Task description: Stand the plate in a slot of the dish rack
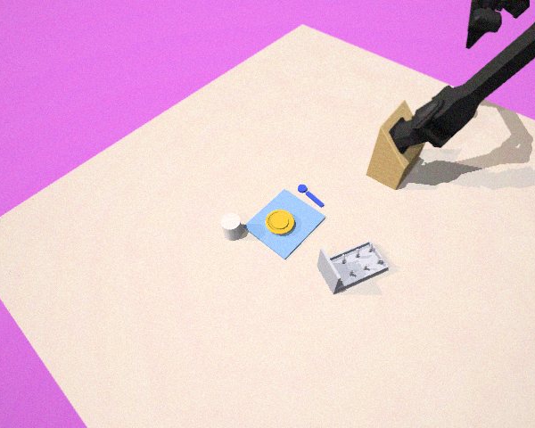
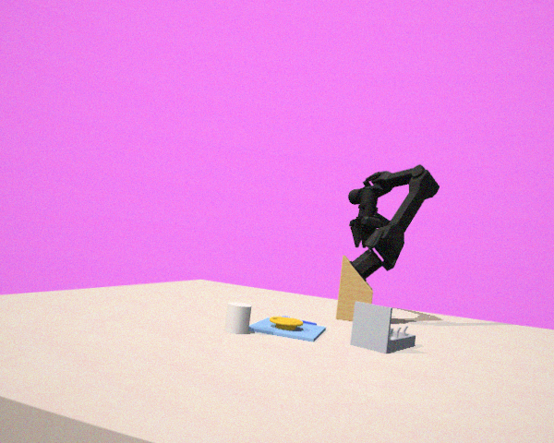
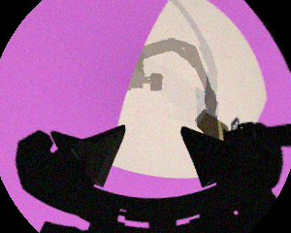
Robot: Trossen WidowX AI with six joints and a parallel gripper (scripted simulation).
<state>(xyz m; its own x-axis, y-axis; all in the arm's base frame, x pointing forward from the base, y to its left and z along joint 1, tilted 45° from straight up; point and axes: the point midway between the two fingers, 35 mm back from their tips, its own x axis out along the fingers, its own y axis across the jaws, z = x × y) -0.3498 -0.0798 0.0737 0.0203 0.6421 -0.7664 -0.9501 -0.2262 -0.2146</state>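
My gripper tip is 660 mm short of the yellow plate, 180 mm above it and 110 mm to the left of it. Also, from my gripper tip: light blue mat: 640 mm ahead, 190 mm below, 110 mm to the right; grey dish rack: 650 mm ahead, 170 mm below, 80 mm to the left; blue spoon: 540 mm ahead, 190 mm below, 110 mm to the right.
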